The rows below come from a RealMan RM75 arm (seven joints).
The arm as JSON. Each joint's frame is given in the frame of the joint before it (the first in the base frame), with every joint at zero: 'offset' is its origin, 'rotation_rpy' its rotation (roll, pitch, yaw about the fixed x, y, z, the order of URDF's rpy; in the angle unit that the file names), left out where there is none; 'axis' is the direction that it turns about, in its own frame. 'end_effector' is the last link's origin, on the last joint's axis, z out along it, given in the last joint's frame.
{
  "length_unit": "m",
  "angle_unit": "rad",
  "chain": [
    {
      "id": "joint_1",
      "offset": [
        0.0,
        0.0,
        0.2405
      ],
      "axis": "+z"
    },
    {
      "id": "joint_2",
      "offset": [
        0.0,
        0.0,
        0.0
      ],
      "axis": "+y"
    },
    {
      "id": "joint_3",
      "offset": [
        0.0,
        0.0,
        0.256
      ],
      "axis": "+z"
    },
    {
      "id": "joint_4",
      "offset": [
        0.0,
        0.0,
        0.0
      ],
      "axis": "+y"
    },
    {
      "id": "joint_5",
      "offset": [
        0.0,
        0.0,
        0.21
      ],
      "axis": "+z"
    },
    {
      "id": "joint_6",
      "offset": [
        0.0,
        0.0,
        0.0
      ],
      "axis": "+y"
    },
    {
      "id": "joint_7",
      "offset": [
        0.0,
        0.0,
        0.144
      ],
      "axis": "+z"
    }
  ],
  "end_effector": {
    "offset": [
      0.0,
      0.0,
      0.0
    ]
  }
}
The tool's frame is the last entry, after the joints.
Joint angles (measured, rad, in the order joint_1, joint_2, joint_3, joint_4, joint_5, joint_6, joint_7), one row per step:
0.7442 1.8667 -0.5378 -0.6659 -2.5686 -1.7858 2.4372
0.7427 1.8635 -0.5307 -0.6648 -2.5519 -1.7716 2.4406
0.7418 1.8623 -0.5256 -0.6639 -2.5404 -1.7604 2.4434
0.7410 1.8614 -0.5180 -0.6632 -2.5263 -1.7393 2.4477
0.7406 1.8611 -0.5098 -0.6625 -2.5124 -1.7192 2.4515
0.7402 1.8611 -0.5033 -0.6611 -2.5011 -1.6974 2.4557
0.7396 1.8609 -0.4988 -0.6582 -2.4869 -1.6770 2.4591
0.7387 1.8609 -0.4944 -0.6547 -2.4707 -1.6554 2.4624
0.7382 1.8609 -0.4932 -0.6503 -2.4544 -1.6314 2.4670
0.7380 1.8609 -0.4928 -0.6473 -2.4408 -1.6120 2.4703
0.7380 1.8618 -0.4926 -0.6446 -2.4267 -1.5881 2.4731
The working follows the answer.
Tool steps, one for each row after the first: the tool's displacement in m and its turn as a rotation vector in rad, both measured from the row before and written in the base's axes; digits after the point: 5 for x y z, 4 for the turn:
-0.00017 0.00293 0.00200 0.0266 0.0107 -0.0035
-0.00018 0.00212 0.00101 0.0189 0.0077 -0.0031
0.00010 0.00363 0.00136 0.0306 0.0074 -0.0053
-0.00014 0.00354 0.00125 0.0296 0.0085 -0.0049
0.00031 0.00341 0.00096 0.0280 0.0053 -0.0064
0.00003 0.00316 0.00071 0.0259 0.0077 -0.0053
0.00000 0.00325 0.00067 0.0273 0.0093 -0.0057
0.00004 0.00346 0.00039 0.0264 0.0072 -0.0069
-0.00012 0.00290 0.00046 0.0216 0.0055 -0.0047
-0.00005 0.00344 0.00034 0.0252 0.0043 -0.0049

Tool pose at each row, in the base's axes (x y z in m, rotation vector in rad; rounded; the steps above come from the unrounded poses):
0.27507 0.35473 0.08069 -2.4079 1.9234 0.0746
0.27490 0.35767 0.08269 -2.3922 1.9185 0.1123
0.27473 0.35978 0.08370 -2.3803 1.9155 0.1392
0.27482 0.36341 0.08506 -2.3585 1.9086 0.1758
0.27468 0.36695 0.08632 -2.3378 1.9019 0.2126
0.27499 0.37035 0.08728 -2.3152 1.8960 0.2435
0.27502 0.37351 0.08799 -2.2958 1.8908 0.2750
0.27502 0.37677 0.08866 -2.2752 1.8858 0.3093
0.27507 0.38023 0.08905 -2.2532 1.8812 0.3399
0.27495 0.38313 0.08951 -2.2360 1.8761 0.3643
0.27490 0.38656 0.08984 -2.2157 1.8683 0.3901

